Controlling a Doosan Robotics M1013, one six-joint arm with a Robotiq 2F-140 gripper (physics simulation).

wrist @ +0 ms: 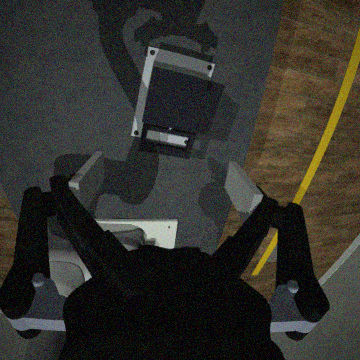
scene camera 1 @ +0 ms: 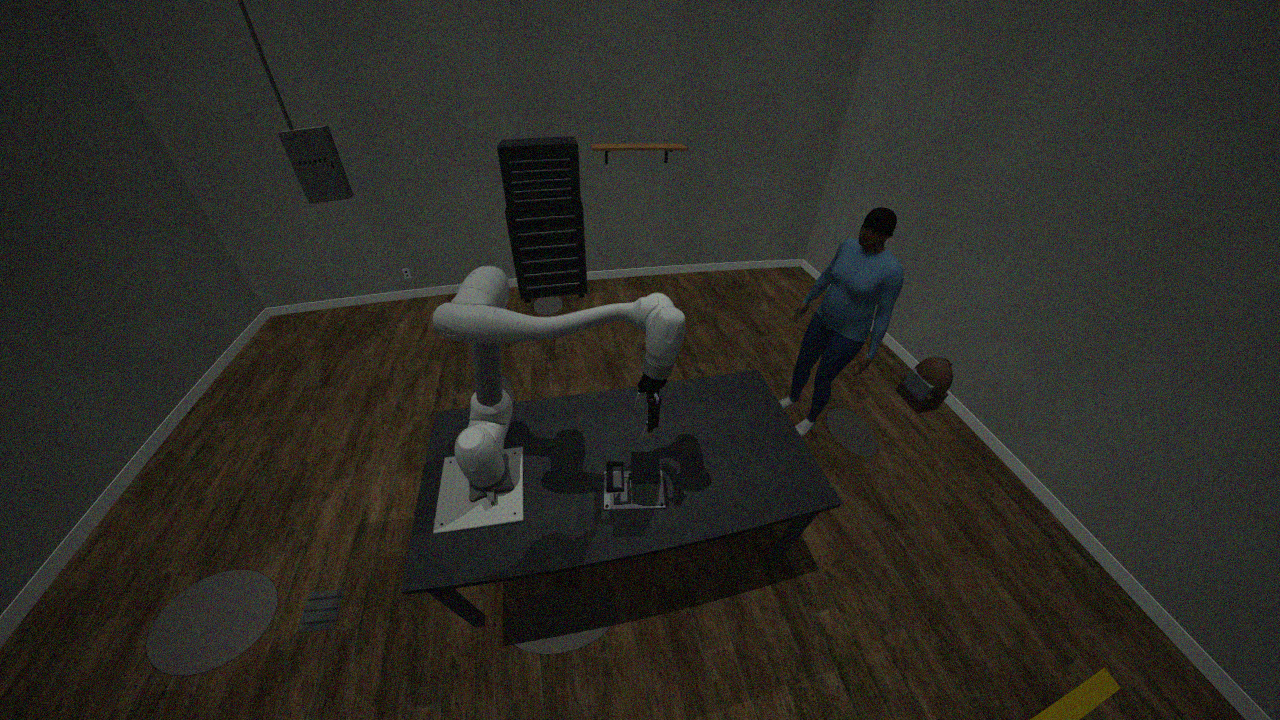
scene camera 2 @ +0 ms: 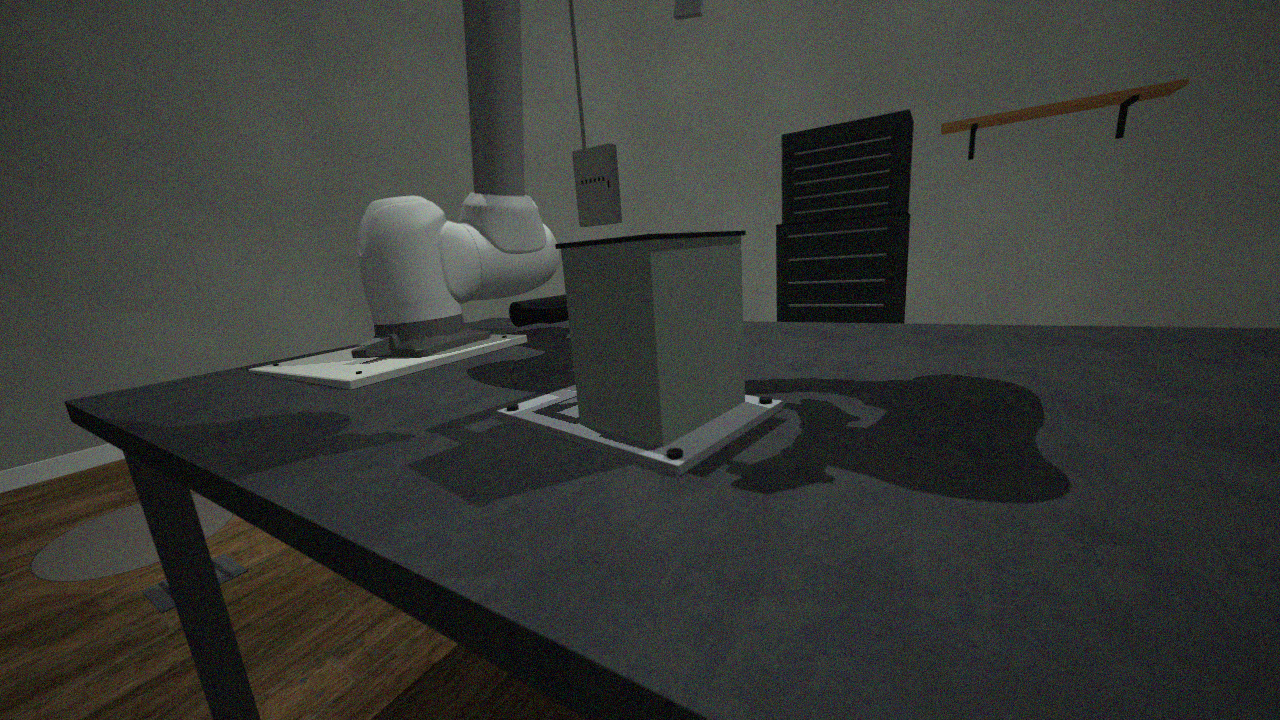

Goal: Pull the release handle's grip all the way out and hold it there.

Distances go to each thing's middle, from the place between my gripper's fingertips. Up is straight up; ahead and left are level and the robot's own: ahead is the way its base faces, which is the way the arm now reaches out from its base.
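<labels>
There's the light base plate [scene camera 2: 556,413], and my hand's 380 mm above it, 30 mm past it and 30 mm to the left of it.
</labels>
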